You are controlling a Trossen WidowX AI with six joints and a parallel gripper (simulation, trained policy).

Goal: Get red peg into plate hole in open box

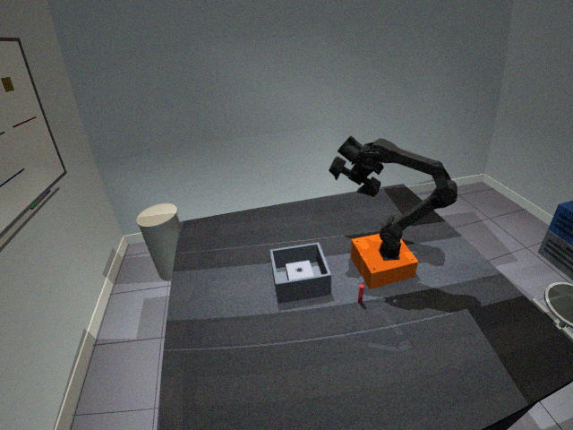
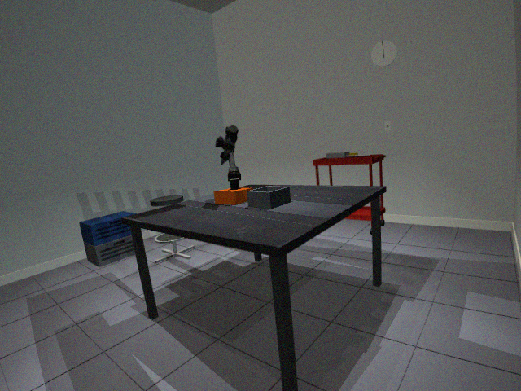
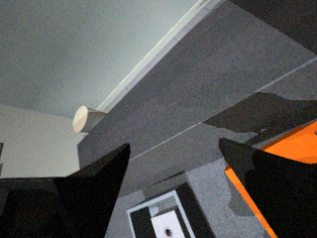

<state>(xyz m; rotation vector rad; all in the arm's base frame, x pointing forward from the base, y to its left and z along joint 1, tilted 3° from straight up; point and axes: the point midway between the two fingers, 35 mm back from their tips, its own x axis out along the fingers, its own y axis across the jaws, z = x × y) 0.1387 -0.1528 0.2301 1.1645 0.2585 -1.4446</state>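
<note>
Now: gripper tip 310 mm to the right of the red peg and 260 mm above it. Round my gripper tip: plate 250 mm below, 200 mm ahead, 180 mm to the left; then grey box 270 mm below, 200 mm ahead, 180 mm to the left.
</note>
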